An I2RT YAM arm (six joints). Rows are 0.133 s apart.
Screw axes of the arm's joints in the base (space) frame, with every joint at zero. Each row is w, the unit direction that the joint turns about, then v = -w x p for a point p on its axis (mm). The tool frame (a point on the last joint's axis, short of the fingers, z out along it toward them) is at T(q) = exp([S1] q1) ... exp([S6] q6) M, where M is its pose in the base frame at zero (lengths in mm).
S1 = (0, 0, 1, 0, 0, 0)
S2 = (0, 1, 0, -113.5, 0, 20)
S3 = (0, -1, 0, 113.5, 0, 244)
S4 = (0, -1, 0, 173.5, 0, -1)
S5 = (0, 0, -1, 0, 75, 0)
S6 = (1, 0, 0, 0, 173.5, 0)
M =
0 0 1 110.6
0 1 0 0
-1 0 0 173.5
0 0 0 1
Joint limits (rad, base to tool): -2.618..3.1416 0..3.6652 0..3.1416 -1.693..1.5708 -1.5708..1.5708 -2.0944..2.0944
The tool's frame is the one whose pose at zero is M.
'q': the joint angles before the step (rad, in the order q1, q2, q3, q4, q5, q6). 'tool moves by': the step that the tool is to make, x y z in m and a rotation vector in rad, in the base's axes. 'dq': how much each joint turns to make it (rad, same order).
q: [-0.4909 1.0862 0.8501 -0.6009 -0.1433 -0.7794]
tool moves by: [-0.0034 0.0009 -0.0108 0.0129 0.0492 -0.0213]
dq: [0.0000 0.0026 -0.0275 -0.0183 0.0228 0.0085]
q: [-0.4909 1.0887 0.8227 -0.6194 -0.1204 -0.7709]
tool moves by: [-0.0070 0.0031 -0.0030 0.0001 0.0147 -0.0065]
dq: [-0.0012 -0.0284 -0.0225 -0.0189 0.0086 -0.0002]
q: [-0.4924 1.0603 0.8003 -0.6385 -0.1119 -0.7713]
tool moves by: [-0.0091 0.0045 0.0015 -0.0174 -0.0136 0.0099]
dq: [-0.0018 -0.0519 -0.0233 -0.0100 -0.0004 -0.0147]
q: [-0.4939 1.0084 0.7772 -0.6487 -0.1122 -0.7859]
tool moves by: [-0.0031 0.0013 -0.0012 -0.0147 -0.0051 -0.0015]
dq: [0.0000 -0.0192 -0.0160 0.0076 0.0090 -0.0057]
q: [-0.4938 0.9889 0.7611 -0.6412 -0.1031 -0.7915]
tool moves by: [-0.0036 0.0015 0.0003 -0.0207 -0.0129 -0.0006]
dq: [-0.0003 -0.0254 -0.0150 0.0100 0.0094 -0.0077]
